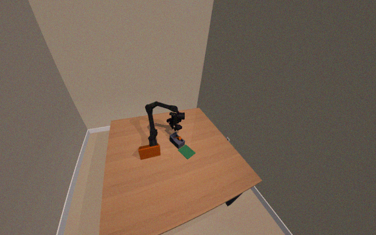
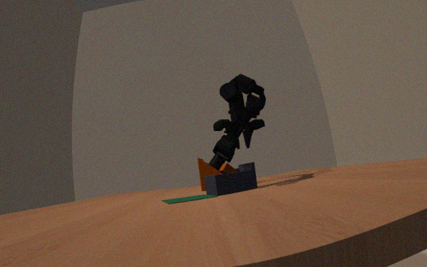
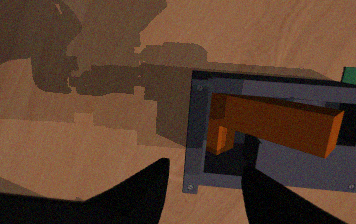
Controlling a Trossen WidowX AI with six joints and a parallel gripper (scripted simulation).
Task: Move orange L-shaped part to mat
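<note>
The orange L-shaped part lies 4 cm to the right of my gripper tip and 10 cm below it. From my gripper tip the other things lie so: green mat (6 cm ahead, 21 cm to the right, 16 cm below).
</note>
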